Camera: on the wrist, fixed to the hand. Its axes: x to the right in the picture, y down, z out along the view.
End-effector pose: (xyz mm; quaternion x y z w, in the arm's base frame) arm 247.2 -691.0 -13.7 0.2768 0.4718 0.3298 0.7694
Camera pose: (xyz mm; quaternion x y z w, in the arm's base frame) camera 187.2 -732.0 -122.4 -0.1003 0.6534 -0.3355 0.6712
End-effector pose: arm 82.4 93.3 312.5 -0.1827 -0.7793 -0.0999 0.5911
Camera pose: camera 126.7 -23.5 351.3 0.5042 -0.6005 -0.4236 0.4536
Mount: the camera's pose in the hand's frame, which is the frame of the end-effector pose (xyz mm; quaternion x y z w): 7.3 -91.2 -93.5 0.1108 0.1263 -0.7077 0.6863
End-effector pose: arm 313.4 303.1 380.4 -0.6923 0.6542 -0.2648 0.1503
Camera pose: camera 336.1 317.9 508.4 0.8880 0.0513 0.4480 0.0902
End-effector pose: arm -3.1 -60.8 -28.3 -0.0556 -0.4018 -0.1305 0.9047
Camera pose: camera 42.6 -168.9 -86.0 0.3629 -0.2153 -0.6923 0.5854
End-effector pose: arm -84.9 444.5 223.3 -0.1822 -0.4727 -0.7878 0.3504
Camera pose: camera -151.8 388.2 126.0 -0.3478 0.4964 0.7592 0.2371
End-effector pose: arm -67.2 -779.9 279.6 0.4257 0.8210 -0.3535 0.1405
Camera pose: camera -137.8 -745.4 384.2 0.2286 -0.8433 0.3792 0.3046
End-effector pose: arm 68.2 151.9 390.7 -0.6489 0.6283 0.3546 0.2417
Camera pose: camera 172.5 84.7 432.2 -0.9080 0.0418 -0.0793 0.4094
